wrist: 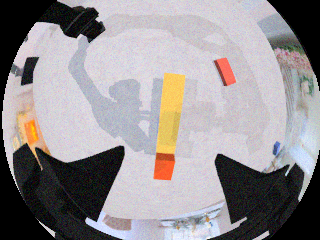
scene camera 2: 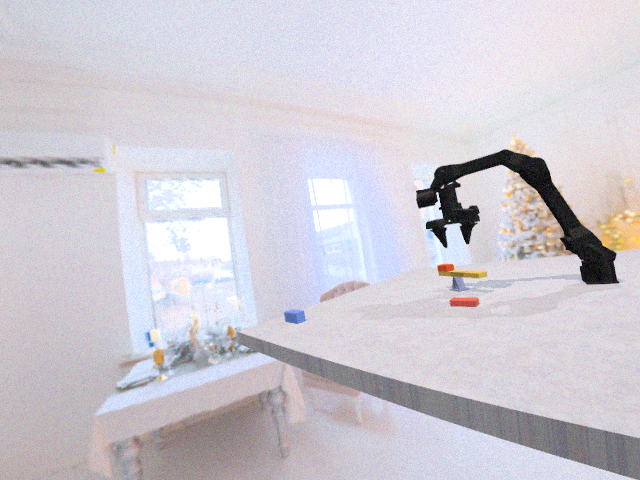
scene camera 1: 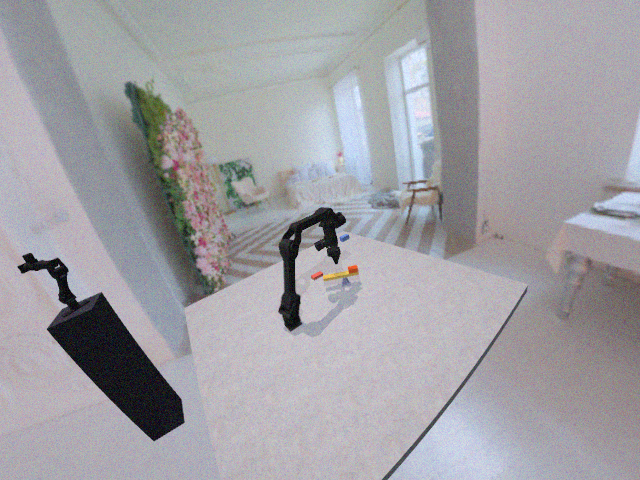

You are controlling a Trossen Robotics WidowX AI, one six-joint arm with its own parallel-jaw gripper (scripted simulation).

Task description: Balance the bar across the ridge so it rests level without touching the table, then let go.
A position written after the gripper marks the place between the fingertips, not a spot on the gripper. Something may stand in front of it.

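Note:
Gripper state: the gripper (scene camera 2: pixel 457 246), visible also in the wrist view (wrist: pixel 172 156), is open and holds nothing. A yellow bar (wrist: pixel 173 91) is present as well.

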